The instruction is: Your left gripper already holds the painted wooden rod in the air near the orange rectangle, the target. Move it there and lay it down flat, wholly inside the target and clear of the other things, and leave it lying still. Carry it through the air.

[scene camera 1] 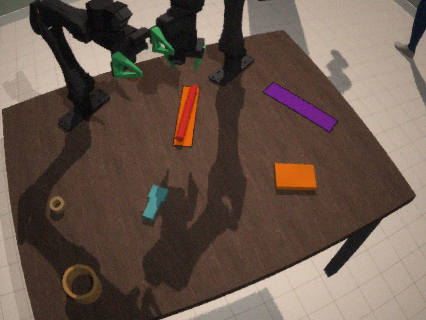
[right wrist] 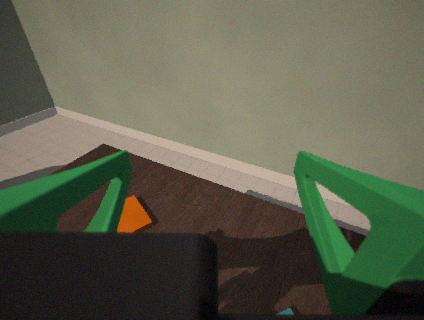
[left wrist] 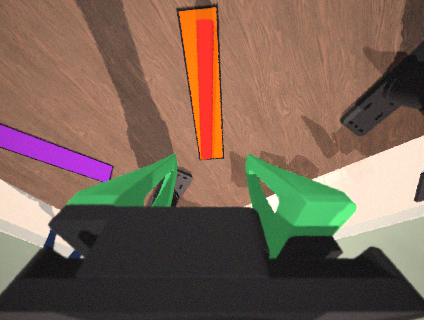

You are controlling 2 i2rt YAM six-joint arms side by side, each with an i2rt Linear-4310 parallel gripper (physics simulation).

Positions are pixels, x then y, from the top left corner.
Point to a purple strip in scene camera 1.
287,98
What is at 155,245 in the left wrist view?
My left gripper.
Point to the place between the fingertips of my right gripper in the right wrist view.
212,160
